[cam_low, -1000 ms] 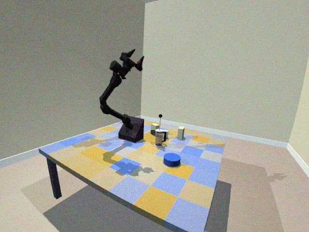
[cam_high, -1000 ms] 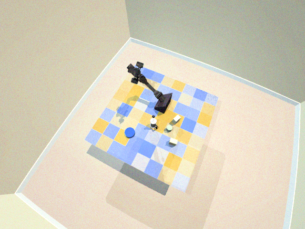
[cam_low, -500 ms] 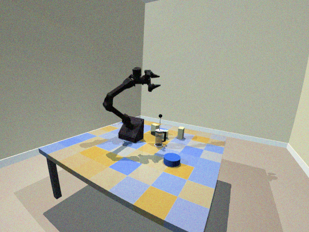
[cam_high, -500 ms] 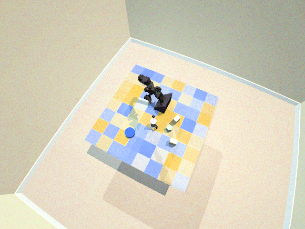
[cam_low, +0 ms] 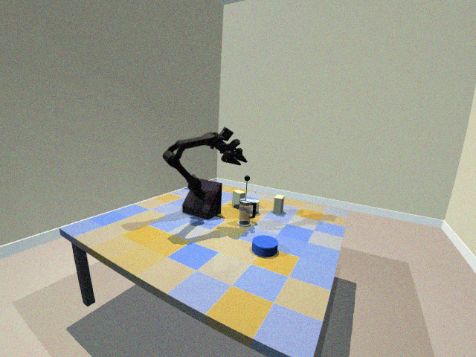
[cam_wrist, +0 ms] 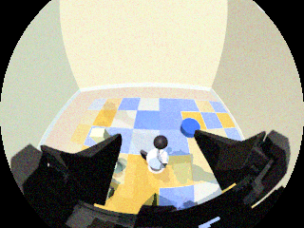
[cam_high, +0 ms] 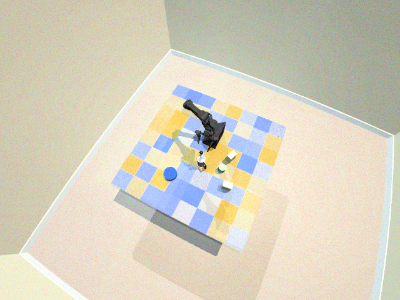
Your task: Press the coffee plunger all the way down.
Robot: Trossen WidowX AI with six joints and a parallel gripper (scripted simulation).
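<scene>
My gripper tip is 220 mm above the coffee press, 40 mm short of it and 10 mm to the right of it.
</scene>
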